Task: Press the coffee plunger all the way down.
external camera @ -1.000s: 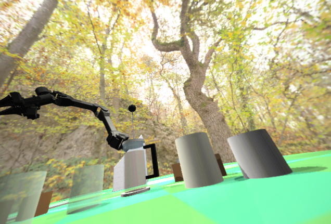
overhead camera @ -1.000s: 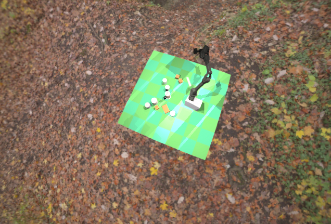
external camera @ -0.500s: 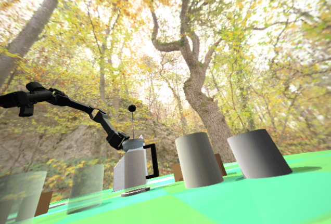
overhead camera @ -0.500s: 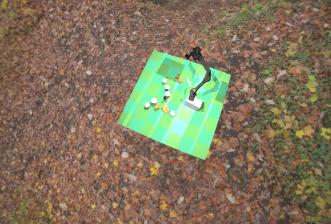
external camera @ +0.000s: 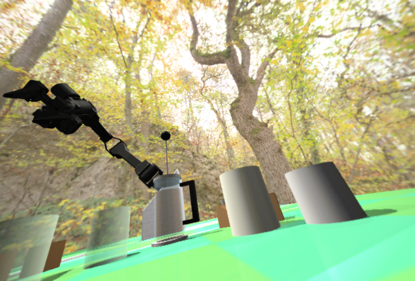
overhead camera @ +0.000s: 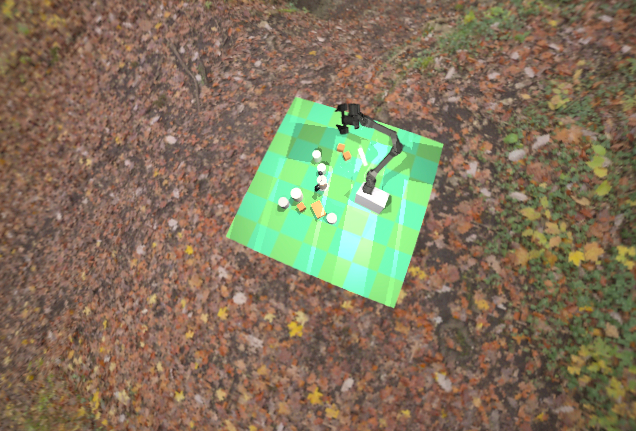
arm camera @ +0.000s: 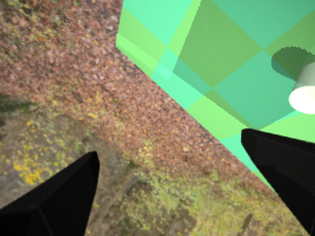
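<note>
Right now my gripper tip is 2 cm short of the coffee press, 38 cm to the right of it and 23 cm above it.
</note>
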